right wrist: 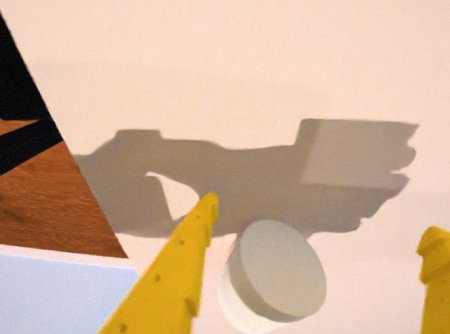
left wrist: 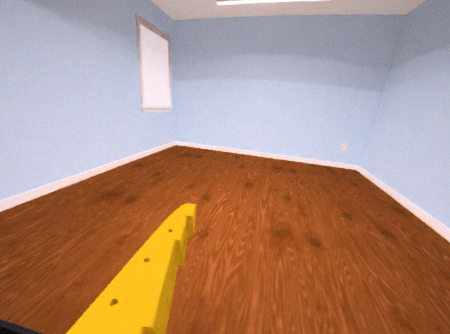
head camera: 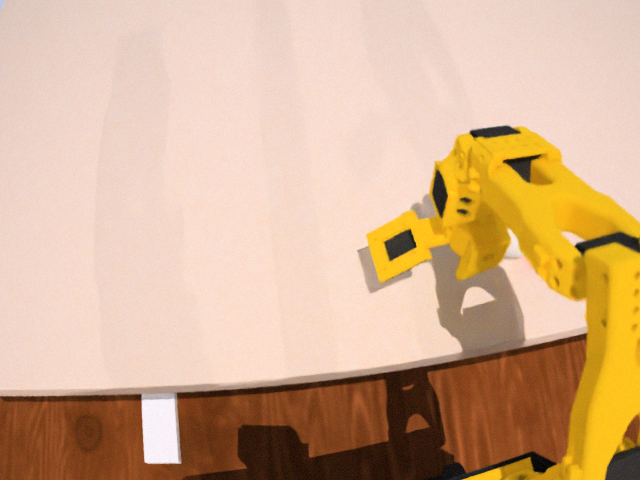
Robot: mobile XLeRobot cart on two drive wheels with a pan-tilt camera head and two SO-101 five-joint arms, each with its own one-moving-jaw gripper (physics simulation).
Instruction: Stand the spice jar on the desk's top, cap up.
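Places are measured from the left arm's base along level axes (x ahead, y up, z right), in millimetres.
Where they show: left hand, tool point: (left wrist: 195,215); right hand, tool point: (right wrist: 217,204) (head camera: 460,272).
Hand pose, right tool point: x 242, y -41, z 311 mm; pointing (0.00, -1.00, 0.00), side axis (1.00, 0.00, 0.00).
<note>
After its pixels a point has its place.
The spice jar (head camera: 511,245) @[x 247, y -22, z 360 mm] (right wrist: 282,272) @[x 271, y -26, z 339 mm] is white and lies on its side on the desk's top (head camera: 232,170) @[x 409, y -55, z 131 mm] (right wrist: 200,40) @[x 238, y -55, z 256 mm]. In the right wrist view its flat, shaded round end faces the camera; its cap does not show. In the head view it is mostly hidden behind the arm. My right gripper (right wrist: 322,215) is open and empty. The jar shows in the gap between its jaws, nearer the left-hand jaw and well apart from the right-hand one. My left gripper (left wrist: 190,210) is fully open, with one notched jaw showing, over the floor away from the desk.
The desk's curved front edge (head camera: 289,382) @[x 188, y -71, z 148 mm] runs across the lower head view, with a white leg (head camera: 161,428) below it. The arm's shadow (right wrist: 250,170) @[x 257, y -55, z 303 mm] falls on the desk top. Wood floor (left wrist: 280,250) @[x -1207, y -775, z -289 mm] and blue walls (left wrist: 280,90) @[x -3706, y 505, z -455 mm] show in the left wrist view.
</note>
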